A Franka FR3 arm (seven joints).
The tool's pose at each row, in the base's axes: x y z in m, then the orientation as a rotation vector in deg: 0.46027 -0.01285 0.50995 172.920 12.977 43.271; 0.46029 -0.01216 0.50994 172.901 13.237 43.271; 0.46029 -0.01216 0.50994 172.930 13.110 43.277; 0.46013 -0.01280 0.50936 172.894 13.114 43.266; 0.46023 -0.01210 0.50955 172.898 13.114 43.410; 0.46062 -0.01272 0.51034 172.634 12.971 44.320; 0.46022 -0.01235 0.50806 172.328 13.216 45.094; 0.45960 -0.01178 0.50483 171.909 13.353 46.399; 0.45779 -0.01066 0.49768 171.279 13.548 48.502; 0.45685 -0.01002 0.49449 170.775 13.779 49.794
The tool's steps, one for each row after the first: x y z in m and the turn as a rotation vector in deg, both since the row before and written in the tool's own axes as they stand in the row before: 0.00011 -0.00068 0.00003 0.041 0.005 -0.162; 0.00000 0.00000 0.00000 0.000 0.000 0.085; -0.00050 0.00058 0.00043 -0.035 -0.004 -0.013; 0.00028 -0.00067 -0.00011 0.031 0.092 0.011; 0.00062 0.00071 -0.00052 -0.108 0.601 0.072; -0.00138 -0.00055 0.00181 -0.080 0.524 -0.181; -0.00202 -0.00084 0.00252 -0.100 0.872 -0.109; -0.00494 -0.00181 0.00529 -0.104 1.404 -0.142; -0.00235 -0.00097 0.00224 -0.131 0.878 -0.186
